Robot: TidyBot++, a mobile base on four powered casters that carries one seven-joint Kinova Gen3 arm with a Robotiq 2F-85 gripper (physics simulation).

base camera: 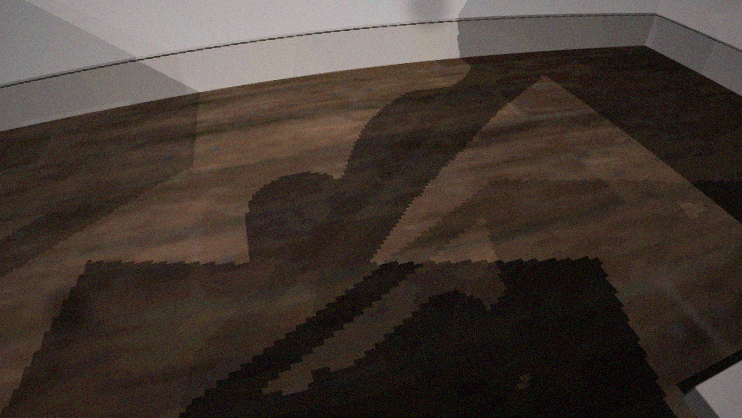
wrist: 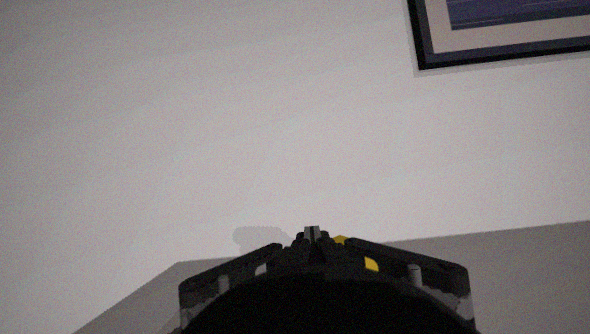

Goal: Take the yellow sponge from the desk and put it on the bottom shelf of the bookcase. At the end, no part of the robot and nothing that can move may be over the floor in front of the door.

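Places are measured from the arm's base along level axes (x ahead, y right, z down), in millimetres.
Pixels of known places: gripper, fingertip midpoint: (wrist: 312,236).
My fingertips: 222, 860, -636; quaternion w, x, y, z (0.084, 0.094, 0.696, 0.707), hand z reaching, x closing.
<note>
For each thing: its top centre in the pictures, then the offset to it from my fingertips, as dx, dy, dz. "pt": a spot on its surface instead. Level surfaces: height alone.
- grey desk, surface height: dz +83
- yellow sponge, surface spot: (wrist: 340,238) pt -14, +101, +38
- wooden floor, surface height: dz +1033
- pale object's corner, surface spot: (base camera: 719,396) pt -10, -560, +1008
In the wrist view my gripper (wrist: 312,236) is shut, its fingertips pressed together with nothing between them. It hangs low over the grey desk (wrist: 489,253), close to the white wall. Only small bits of the yellow sponge (wrist: 340,238) show, just right of the fingertips and through a gap in the right finger linkage. The rest of the sponge is hidden behind the gripper. I cannot tell whether the fingers touch it. The bookcase is in neither view.
A dark-framed picture (wrist: 418,54) hangs on the wall at the upper right. The base camera shows a wooden floor (base camera: 575,190) with the robot's shadow, a white baseboard (base camera: 323,54) along the far wall, and a pale object's corner (base camera: 719,396) at the bottom right.
</note>
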